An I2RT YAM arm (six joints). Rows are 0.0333 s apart.
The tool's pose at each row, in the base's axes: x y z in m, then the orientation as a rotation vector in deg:
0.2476 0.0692 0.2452 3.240 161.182 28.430
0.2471 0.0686 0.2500 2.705 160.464 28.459
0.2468 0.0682 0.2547 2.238 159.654 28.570
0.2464 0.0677 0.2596 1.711 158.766 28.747
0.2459 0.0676 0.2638 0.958 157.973 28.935
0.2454 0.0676 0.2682 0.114 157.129 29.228
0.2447 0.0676 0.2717 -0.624 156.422 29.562
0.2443 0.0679 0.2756 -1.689 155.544 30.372
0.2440 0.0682 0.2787 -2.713 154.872 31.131
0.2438 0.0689 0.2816 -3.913 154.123 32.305
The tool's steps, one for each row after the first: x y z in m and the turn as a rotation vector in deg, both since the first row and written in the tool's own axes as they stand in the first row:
-0.0009 0.0011 -0.0047 -0.171 -0.638 -0.461
-0.0019 0.0023 -0.0091 -0.404 -1.357 -0.881
-0.0029 0.0035 -0.0138 -0.701 -2.131 -1.347
-0.0035 0.0049 -0.0178 -1.017 -2.784 -1.954
-0.0042 0.0064 -0.0219 -1.423 -3.451 -2.621
-0.0045 0.0076 -0.0252 -1.829 -3.987 -3.192
-0.0051 0.0092 -0.0287 -2.623 -4.554 -3.954
-0.0057 0.0105 -0.0315 -3.351 -4.926 -4.665
-0.0062 0.0122 -0.0340 -4.398 -5.255 -5.454

